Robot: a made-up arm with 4 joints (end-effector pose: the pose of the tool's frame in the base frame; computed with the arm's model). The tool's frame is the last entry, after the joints. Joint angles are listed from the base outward.
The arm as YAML. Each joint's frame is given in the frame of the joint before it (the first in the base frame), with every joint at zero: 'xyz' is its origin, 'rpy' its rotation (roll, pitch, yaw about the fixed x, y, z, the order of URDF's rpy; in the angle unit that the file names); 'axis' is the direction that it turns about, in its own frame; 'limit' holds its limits. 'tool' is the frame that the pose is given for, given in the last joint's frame.
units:
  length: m
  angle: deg
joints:
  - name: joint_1
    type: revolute
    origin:
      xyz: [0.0, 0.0, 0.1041]
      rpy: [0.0, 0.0, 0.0]
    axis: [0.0, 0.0, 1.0]
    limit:
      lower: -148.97
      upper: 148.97
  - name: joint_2
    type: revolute
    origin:
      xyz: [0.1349, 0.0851, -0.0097]
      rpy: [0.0, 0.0, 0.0]
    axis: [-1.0, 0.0, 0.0]
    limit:
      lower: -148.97
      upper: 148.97
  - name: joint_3
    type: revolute
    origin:
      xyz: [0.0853, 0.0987, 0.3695]
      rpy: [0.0, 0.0, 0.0]
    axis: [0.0, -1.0, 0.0]
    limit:
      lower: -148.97
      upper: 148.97
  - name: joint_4
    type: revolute
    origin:
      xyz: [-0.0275, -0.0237, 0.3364]
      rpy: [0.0, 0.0, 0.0]
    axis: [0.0, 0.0, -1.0]
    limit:
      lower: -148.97
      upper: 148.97
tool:
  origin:
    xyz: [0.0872, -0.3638, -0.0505]
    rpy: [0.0, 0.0, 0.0]
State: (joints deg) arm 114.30 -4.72 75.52 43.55
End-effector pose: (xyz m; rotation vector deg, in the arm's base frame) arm 0.2113 -0.0257 0.3060 78.70 -11.10 56.65
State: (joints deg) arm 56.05 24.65 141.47 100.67
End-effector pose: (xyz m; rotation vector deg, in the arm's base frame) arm 0.1215 0.3473 -0.0238 130.40 -37.41 9.40
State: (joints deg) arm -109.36 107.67 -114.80 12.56
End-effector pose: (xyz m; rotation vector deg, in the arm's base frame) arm 0.2458 -0.6044 0.2977 -11.81 -93.25 86.53
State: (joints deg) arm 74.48 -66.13 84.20 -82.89
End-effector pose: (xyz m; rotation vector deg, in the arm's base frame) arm 0.5175 -0.1743 0.5008 50.66 -82.45 75.18
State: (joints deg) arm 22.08 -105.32 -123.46 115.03
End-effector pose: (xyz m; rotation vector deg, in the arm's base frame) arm 0.8053 -0.1869 0.0962 -45.79 69.51 34.89
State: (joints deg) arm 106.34 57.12 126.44 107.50
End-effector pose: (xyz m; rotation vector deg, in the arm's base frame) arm -0.0997 0.2086 -0.0572 117.82 3.21 61.28
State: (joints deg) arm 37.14 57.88 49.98 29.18
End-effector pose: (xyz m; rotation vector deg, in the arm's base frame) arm -0.2574 0.2048 0.5777 -20.44 -68.10 32.10
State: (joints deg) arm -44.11 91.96 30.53 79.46
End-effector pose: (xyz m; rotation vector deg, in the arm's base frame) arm 0.1844 0.5395 0.1570 -84.49 -53.72 -69.95
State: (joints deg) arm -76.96 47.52 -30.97 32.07
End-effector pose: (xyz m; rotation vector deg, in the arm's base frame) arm 0.4493 -0.1438 0.7667 -38.06 53.62 -111.88
